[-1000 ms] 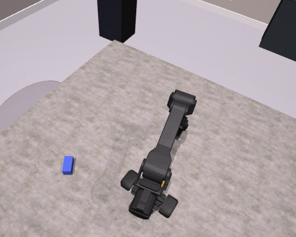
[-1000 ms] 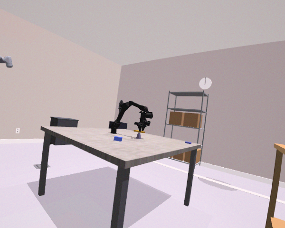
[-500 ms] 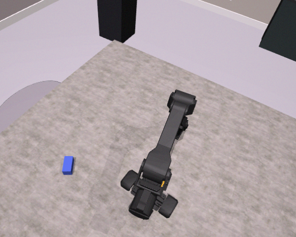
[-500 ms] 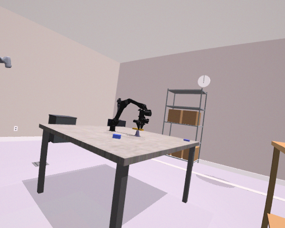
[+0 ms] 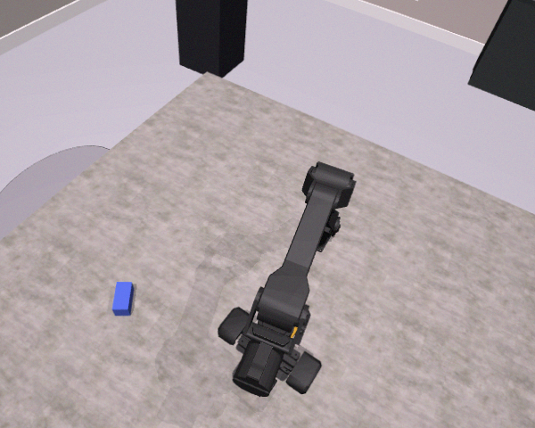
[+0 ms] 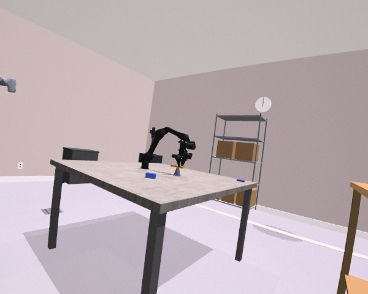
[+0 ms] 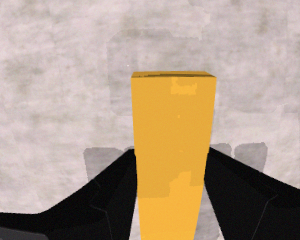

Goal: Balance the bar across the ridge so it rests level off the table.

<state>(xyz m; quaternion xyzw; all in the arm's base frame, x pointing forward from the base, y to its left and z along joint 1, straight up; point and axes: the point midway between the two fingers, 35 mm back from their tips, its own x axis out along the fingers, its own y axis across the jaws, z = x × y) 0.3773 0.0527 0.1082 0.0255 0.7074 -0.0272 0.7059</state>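
Now: gripper tip 30 mm past the orange bar.
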